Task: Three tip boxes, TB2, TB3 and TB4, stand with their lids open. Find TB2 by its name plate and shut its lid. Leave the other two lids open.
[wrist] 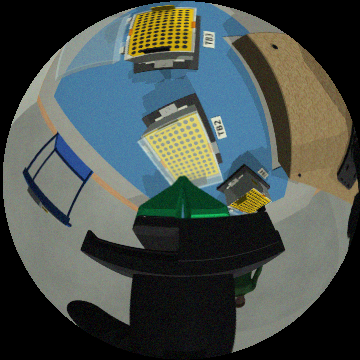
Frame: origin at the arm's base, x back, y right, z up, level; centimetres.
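Seen in the pictures: gripper, between the fingertips: [182, 180].
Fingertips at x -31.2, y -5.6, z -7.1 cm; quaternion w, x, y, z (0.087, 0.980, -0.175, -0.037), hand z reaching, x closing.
Observation:
Pixels of each thing's top centre, then the offset from my fingertips to it. "*": a spot on its surface instead. Level surfaces: height alone.
- Box TB2, centre of its top: [192, 160] dx +1.0, dy -1.0, dz -4.5 cm
- TB3, a spot on its surface: [162, 32] * dx +4.1, dy +18.6, dz -6.5 cm
- third box, centre of its top: [253, 208] dx +11.9, dy -20.1, dz -4.8 cm
- blue surface, height of its surface: dz -12.2 cm
Box TB2 [184, 147] stands in the middle of the wrist view, its name plate [218, 127] at its right side. Its clear lid lies over the yellow tip rack, which looks pale through it; whether it is fully seated I cannot tell. TB3 [162, 32] stands at the top, its clear lid [92, 50] open to the left and its plate [209, 39] at the right. A third box [250, 200] stands at lower right; its plate [263, 172] is too small to read, and its lid is mostly hidden. My gripper [182, 180] is shut and empty, its green fingertips over TB2's lower edge in the view.
The boxes stand on a blue surface [100, 115] with a grey border. A tan speckled block [320, 100] with a dark side stands at the right. A blue-framed object [73, 156] is beyond the left edge. Part of a green-clad figure [245, 284] shows below.

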